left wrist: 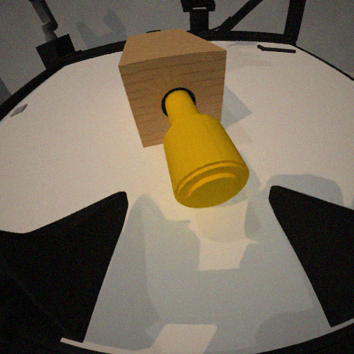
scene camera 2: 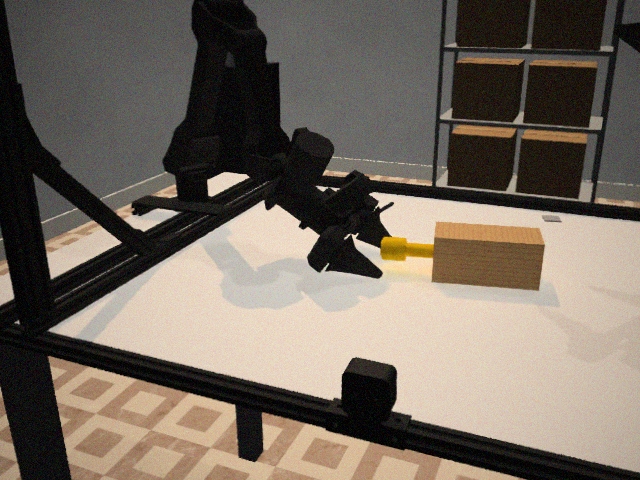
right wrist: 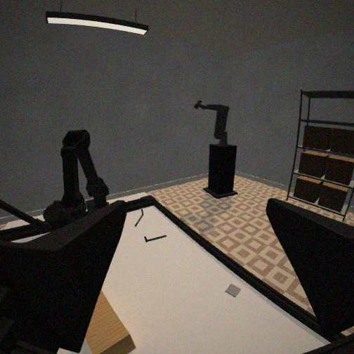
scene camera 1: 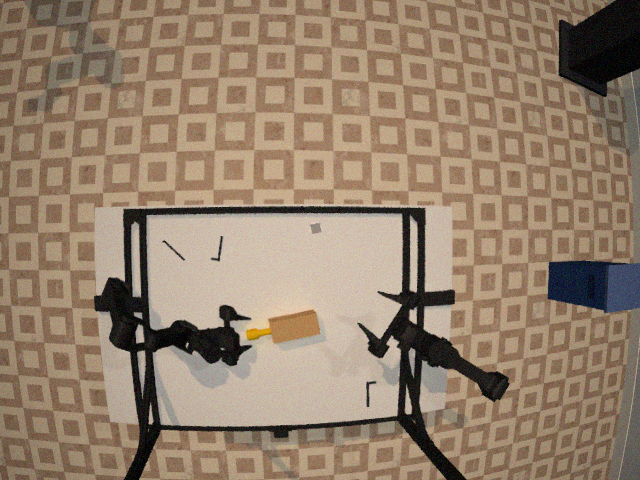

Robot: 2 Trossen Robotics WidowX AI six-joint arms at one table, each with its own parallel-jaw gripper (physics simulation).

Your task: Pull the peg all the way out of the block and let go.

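Note:
A yellow peg with a thick head sticks out of the end hole of a wooden block; the rest of its shaft is hidden inside. The block lies on the white table. My left gripper is open, angled down, with its fingertips on either side of the peg head's outer end and holding nothing. In the left wrist view the head shows in the upper gap between the fingers. My right gripper is open and empty, beyond the block's far end.
The white table has a black frame around it, with a black box-shaped part on its front rail. A small grey square and thin black angle marks lie on the table.

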